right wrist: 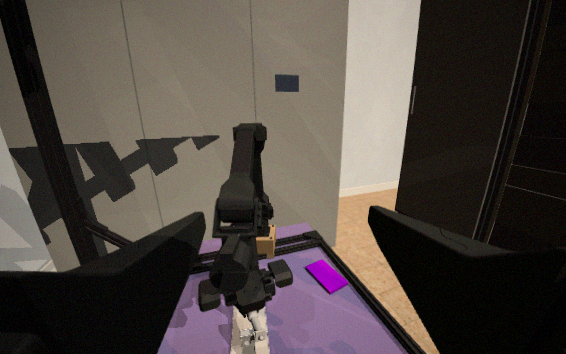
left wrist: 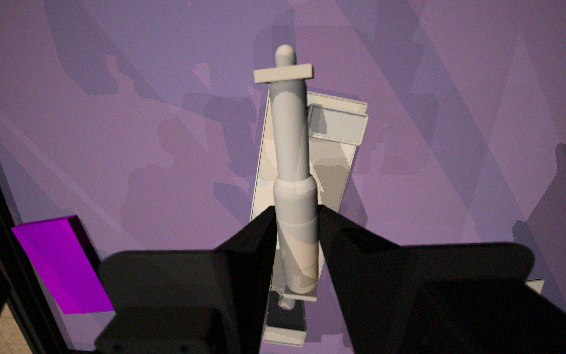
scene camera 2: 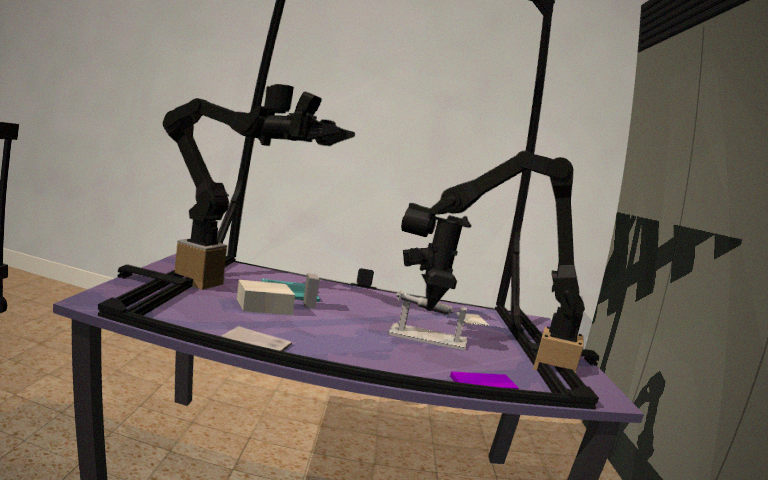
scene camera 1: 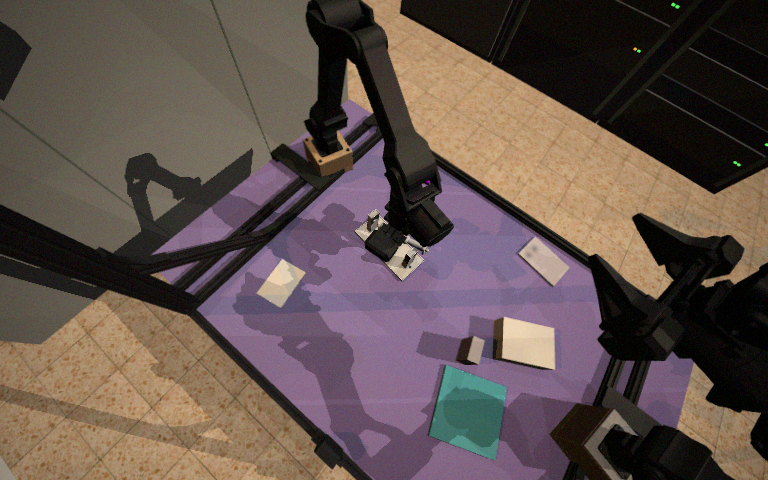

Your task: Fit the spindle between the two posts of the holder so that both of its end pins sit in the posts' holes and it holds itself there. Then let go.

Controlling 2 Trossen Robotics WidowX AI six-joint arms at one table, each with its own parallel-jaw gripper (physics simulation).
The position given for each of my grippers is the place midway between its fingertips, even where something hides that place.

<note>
My right gripper (scene camera 1: 614, 234) is open, with nothing in its grasp. Also in view: my left gripper (scene camera 2: 428, 309) and a spindle (left wrist: 295, 191).
My left gripper is seen too in the right wrist view (right wrist: 250, 314), in the left wrist view (left wrist: 296, 212) and in scene camera 1 (scene camera 1: 397, 237). My right gripper also shows in the right wrist view (right wrist: 287, 216) and in scene camera 2 (scene camera 2: 347, 132).
</note>
